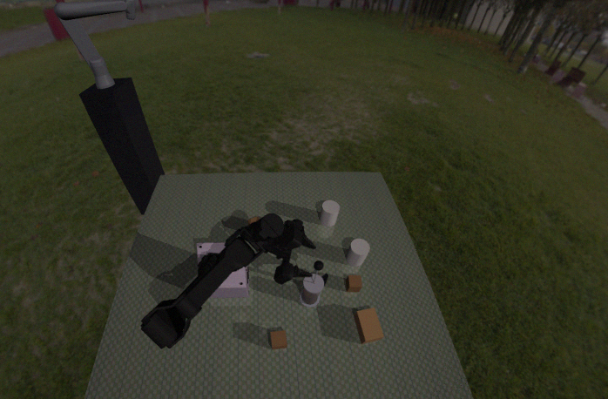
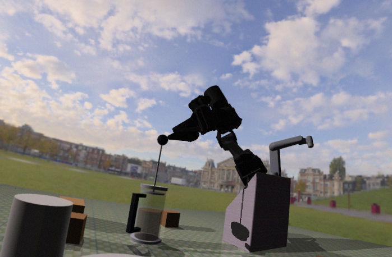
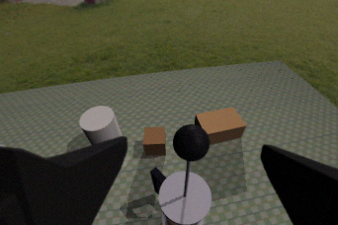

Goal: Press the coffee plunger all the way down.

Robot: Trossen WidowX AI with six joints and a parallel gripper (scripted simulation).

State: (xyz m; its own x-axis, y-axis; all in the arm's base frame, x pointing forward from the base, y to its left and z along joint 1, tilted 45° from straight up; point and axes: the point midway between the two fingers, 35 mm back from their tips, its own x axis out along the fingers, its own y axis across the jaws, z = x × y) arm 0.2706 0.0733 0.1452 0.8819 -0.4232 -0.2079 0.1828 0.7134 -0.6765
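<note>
The coffee press lies 3 cm ahead of my gripper tip, 1 cm to the left of it and 15 cm below it.
</note>
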